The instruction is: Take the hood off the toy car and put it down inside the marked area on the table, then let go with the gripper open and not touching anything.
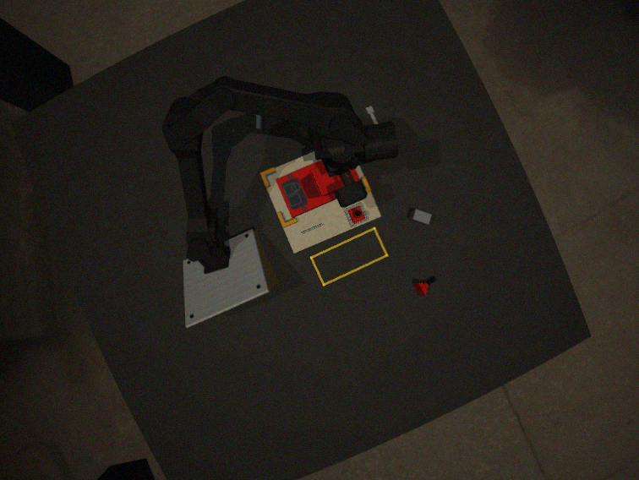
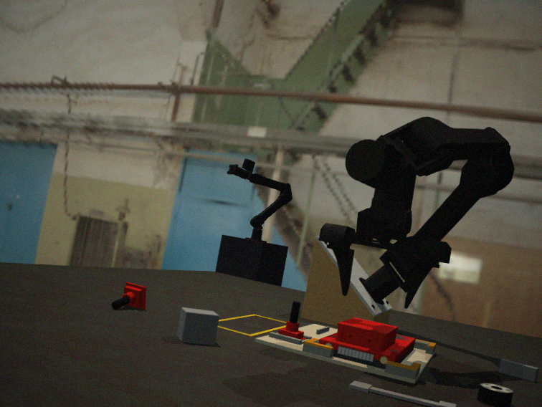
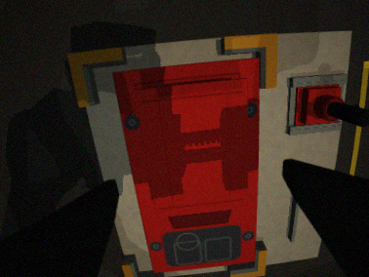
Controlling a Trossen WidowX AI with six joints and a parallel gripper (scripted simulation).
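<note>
My gripper tip is now 40 mm above the red hood. The rest, counted from my gripper tip: wheel 60 mm ahead, 190 mm to the left, 80 mm below.
</note>
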